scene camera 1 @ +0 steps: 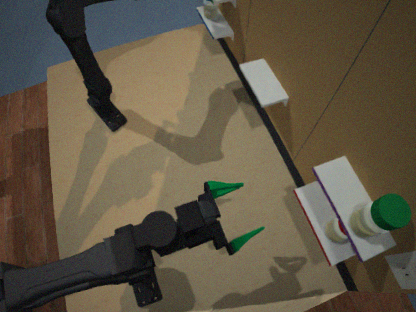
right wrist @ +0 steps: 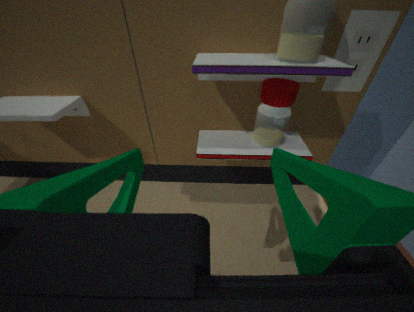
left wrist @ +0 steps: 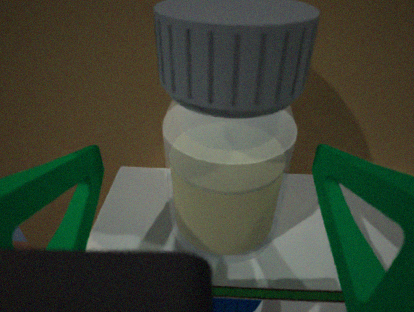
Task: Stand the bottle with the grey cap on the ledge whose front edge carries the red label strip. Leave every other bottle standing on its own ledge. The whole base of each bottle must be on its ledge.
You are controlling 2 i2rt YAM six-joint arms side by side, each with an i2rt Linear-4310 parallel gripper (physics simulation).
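Seen in the pictures: left gripper, between the fingertips: (left wrist: 207,156); right gripper, between the fingertips: (scene camera 1: 253,205) (right wrist: 206,155); left arm's base, origin of its link: (scene camera 1: 106,111).
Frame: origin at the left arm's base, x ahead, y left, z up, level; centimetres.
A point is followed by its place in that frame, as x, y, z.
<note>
The bottle with the grey cap (left wrist: 227,200) {49.6, -1.5, 34.2} stands upright on a white ledge with a green strip (left wrist: 305,250) {48.9, -5.6, 30.0}. My left gripper (left wrist: 207,156) {52.1, -1.7, 34.4} is open; its fingers show either side of the bottle, with gaps, not touching it. The ledge with the red label strip (scene camera 1: 310,200) {20.5, -73.0, 16.0} (right wrist: 220,142) {21.3, -73.5, 16.0} carries a red-capped bottle (scene camera 1: 336,232) {16.3, -81.4, 21.8} (right wrist: 273,117) {16.8, -80.3, 22.0} toward its right end in the right wrist view. Its left part is bare there. My right gripper (scene camera 1: 253,206) {6.0, -64.9, 26.9} (right wrist: 206,155) {6.0, -64.9, 26.9} is open and empty, in front of that ledge and apart from it.
A purple-strip ledge (scene camera 1: 340,180) {21.6, -74.0, 30.0} (right wrist: 225,61) {19.8, -72.8, 30.0} overhangs the red-strip ledge and holds a green-capped bottle (scene camera 1: 391,212) {16.6, -82.0, 40.5} (right wrist: 302,45) {15.2, -80.5, 32.1}. A bare white ledge (scene camera 1: 263,82) {34.6, -42.9, 23.0} (right wrist: 40,107) {32.6, -45.3, 23.0} juts from the wall. A blue cap (left wrist: 235,304) {49.2, -2.3, 26.2} shows below the green strip. A wall outlet (right wrist: 365,42) {17.0, -94.9, 31.8} is at right.
</note>
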